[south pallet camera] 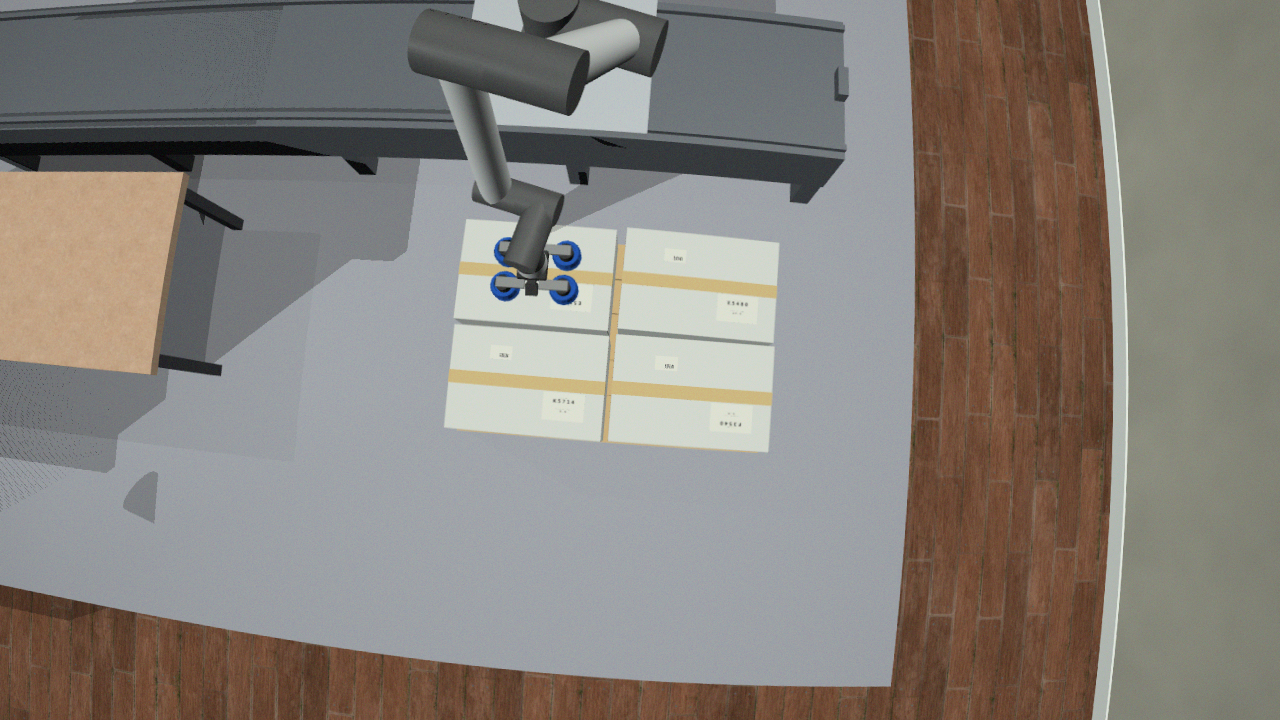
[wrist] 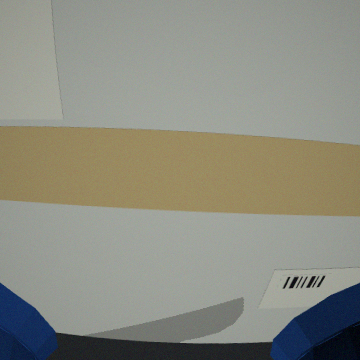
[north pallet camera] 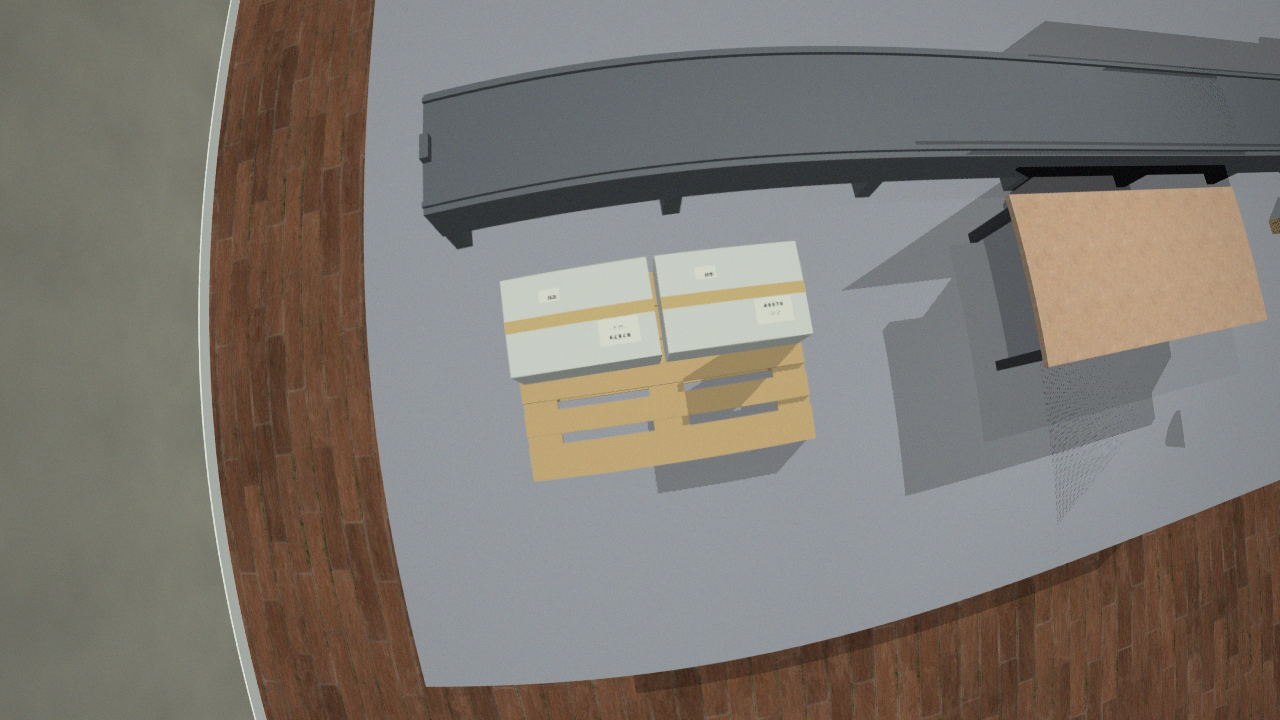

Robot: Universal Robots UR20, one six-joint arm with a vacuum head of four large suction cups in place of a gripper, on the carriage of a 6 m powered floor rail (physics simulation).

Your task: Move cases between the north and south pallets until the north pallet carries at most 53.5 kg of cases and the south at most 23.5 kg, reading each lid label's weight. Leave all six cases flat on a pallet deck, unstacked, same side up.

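Frame: origin at the arm's base, x ahead, y left, z up, level; metres.
Seen in the pictures: end effector, tool point: (wrist: 163, 252).
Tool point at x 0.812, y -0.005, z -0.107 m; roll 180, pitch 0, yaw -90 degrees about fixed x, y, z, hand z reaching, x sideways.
Observation:
Pixels of each thing's top centre, then the offset from my tool point to it. Level surfaces: height alone.
- back left case, middle of its top: (wrist: 199, 175) (south pallet camera: 535, 273) 0.009 m back, 0.016 m right, 0.062 m down
- back right case, middle of its top: (south pallet camera: 700, 284) 0.013 m back, 0.590 m left, 0.059 m down
- front left case, middle of its top: (south pallet camera: 525, 382) 0.390 m ahead, 0.012 m right, 0.061 m down
- front right case, middle of its top: (south pallet camera: 692, 393) 0.388 m ahead, 0.584 m left, 0.028 m down
- tan table, its level: 0.067 m up
My suction gripper (south pallet camera: 535, 270) is over the back left case (south pallet camera: 478, 302) (wrist: 200, 245) on the south pallet (south pallet camera: 610, 376). Its blue cups hold nothing; in the wrist view the lid, tape and part of a label show close below. The back right case (south pallet camera: 671, 313), front left case (south pallet camera: 501, 410) and front right case (south pallet camera: 662, 422) lie flat beside it. On the north pallet (north pallet camera: 671, 454), a left case (north pallet camera: 563, 347) and a right case (north pallet camera: 716, 329) lie flat along the rail side. The weights are too small or cut off to read.
The grey floor rail (north pallet camera: 716, 107) (south pallet camera: 313, 76) runs behind both pallets. A tan table (north pallet camera: 1141, 268) (south pallet camera: 80, 268) stands between the pallets. The north pallet's front half has bare slats. The four south cases cover nearly the whole deck.

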